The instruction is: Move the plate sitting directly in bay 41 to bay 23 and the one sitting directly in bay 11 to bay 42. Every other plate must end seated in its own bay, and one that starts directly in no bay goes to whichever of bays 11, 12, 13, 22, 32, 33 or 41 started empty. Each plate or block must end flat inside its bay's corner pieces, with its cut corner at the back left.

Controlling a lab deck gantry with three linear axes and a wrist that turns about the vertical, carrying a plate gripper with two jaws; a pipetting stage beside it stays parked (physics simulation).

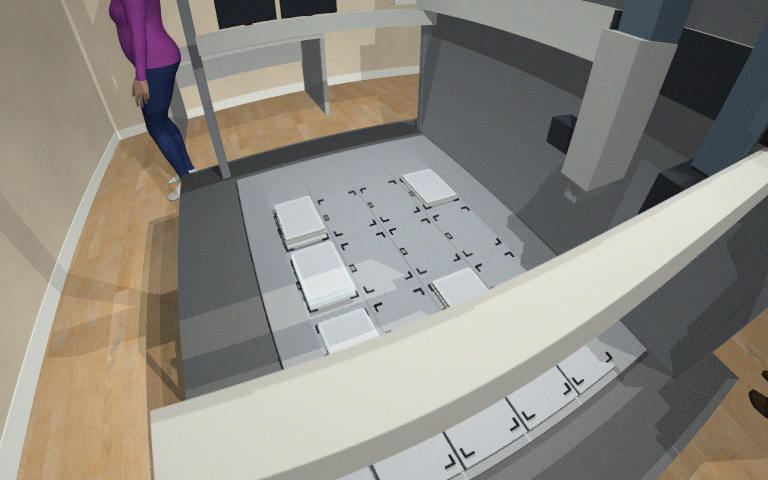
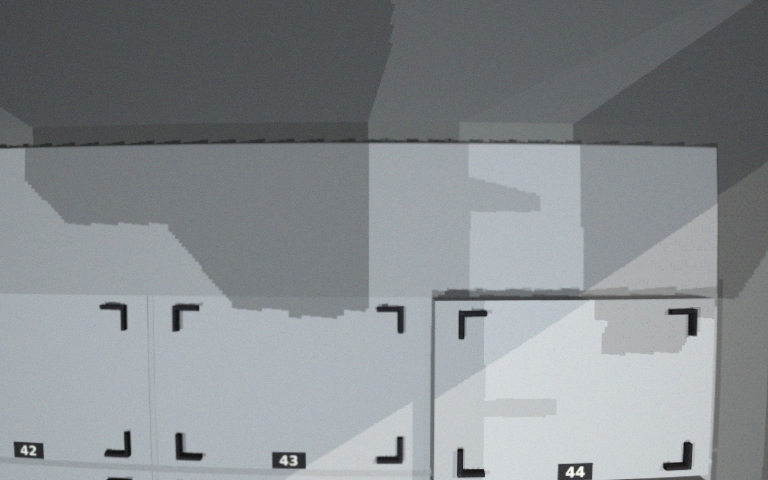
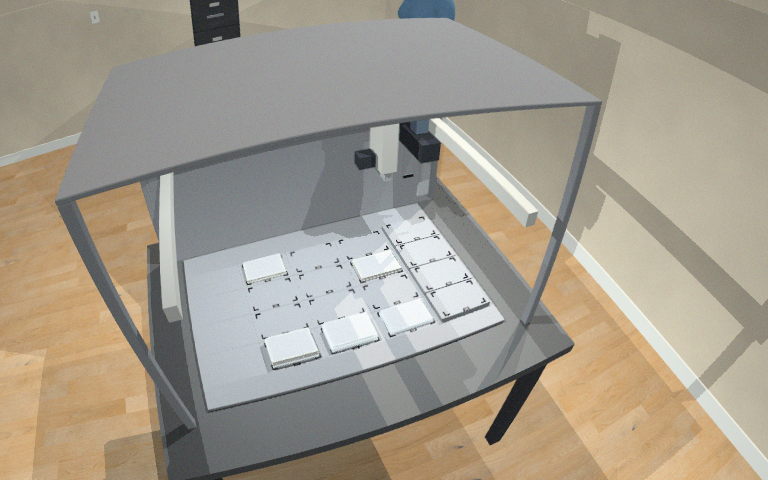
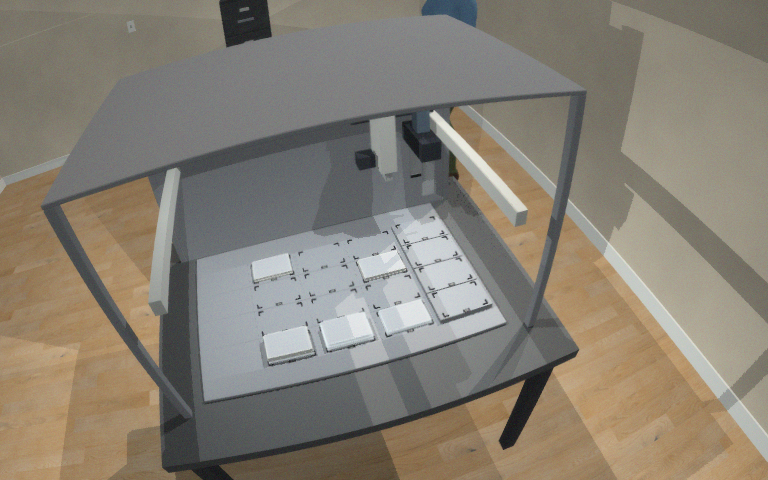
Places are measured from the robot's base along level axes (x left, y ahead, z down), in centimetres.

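Pixels of known places: gripper, between the fingertips: (image 3: 414, 185) (image 4: 421, 184); robot's base, origin of its link: (image 1: 275, 214) (image 3: 273, 368) (image 4: 269, 364).
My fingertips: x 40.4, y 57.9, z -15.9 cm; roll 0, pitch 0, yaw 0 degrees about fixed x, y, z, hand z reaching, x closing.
Ahead of a thing's pixels: the offset from my fingertips to its top centre. "*": to the spot under its first point.
A plate {dx -4.0, dy -51.4, dz +14.5 cm} (image 1: 428, 185) (image 3: 265, 268) (image 4: 272, 267) sits in back-left bay 41. Another plate {dx -14.7, dy -18.6, dz +14.5 cm} (image 1: 459, 286) (image 3: 376, 264) (image 4: 382, 264) sits in bay 33. The plate in bay 11 {* dx -35.8, dy -50.8, dz +13.2 cm} (image 1: 300, 217) (image 3: 291, 345) (image 4: 288, 343) looks thick, with layered edges. The glassy plate in bay 12 {* dx -36.1, dy -34.2, dz +13.2 cm} (image 1: 322, 271) (image 3: 350, 331) (image 4: 346, 330) also looks thick. A flatter plate {dx -36.1, dy -18.6, dz +14.5 cm} (image 1: 347, 328) (image 3: 406, 315) (image 4: 404, 315) is in bay 13. Bays 42 {* dx -3.7, dy -32.6, dz +15.9 cm} (image 2: 62, 373) and 23 hold no plate. My dark gripper body (image 1: 665, 183) (image 3: 419, 148) (image 4: 422, 146) hangs high at the back right; its jaws cannot be made out.
The parked pipetting stage (image 1: 620, 107) (image 3: 385, 150) (image 4: 384, 147) hangs left of the gripper. Bay 43 {* dx -3.7, dy -18.6, dz +15.9 cm} (image 2: 288, 379) and raised bay 44 {* dx -3.9, dy -2.6, dz +14.4 cm} (image 2: 572, 390) hold no plate. Pale side beams (image 3: 168, 249) (image 3: 487, 172) and corner posts (image 3: 563, 215) frame the deck.
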